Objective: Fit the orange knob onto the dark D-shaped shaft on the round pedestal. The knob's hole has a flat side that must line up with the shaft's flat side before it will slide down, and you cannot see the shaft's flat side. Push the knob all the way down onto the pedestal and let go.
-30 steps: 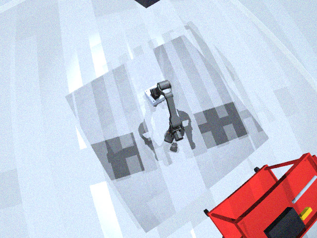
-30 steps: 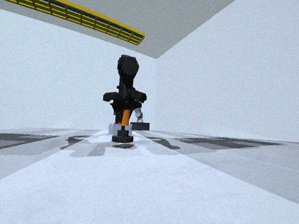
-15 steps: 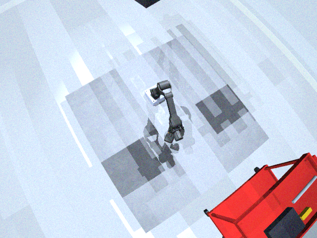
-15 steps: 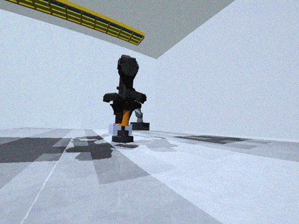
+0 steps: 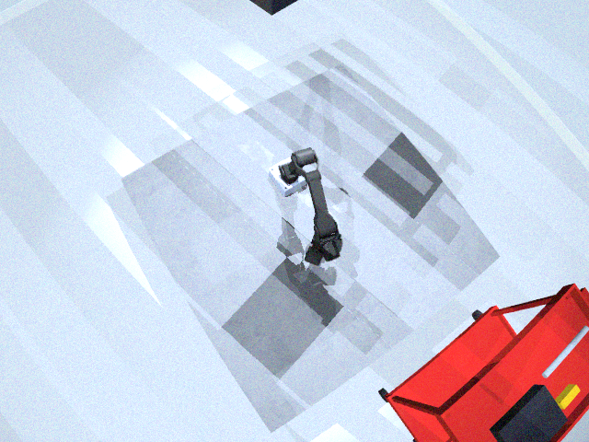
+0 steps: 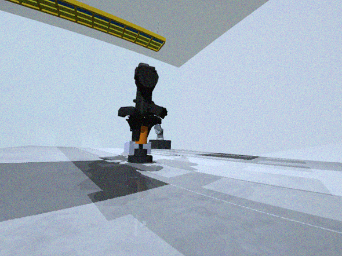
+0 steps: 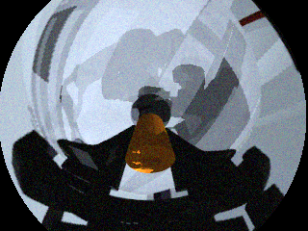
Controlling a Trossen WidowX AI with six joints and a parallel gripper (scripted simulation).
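My gripper tip is 40 mm above the dark pedestal. Round my gripper tip: orange knob (20 mm above).
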